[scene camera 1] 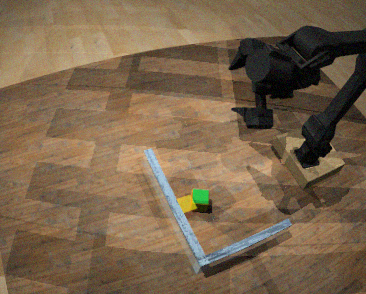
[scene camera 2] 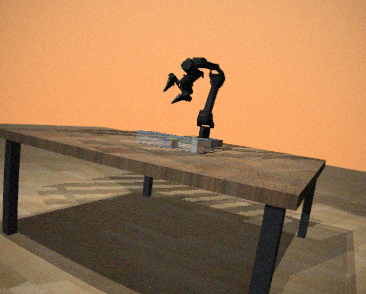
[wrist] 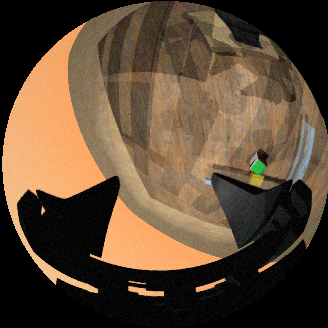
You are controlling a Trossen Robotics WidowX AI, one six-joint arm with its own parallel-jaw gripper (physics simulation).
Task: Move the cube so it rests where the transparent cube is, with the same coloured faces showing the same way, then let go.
Labels:
same spot on grey L-shaped rail: (scene camera 1: 200,262) = (scene camera 2: 195,139)

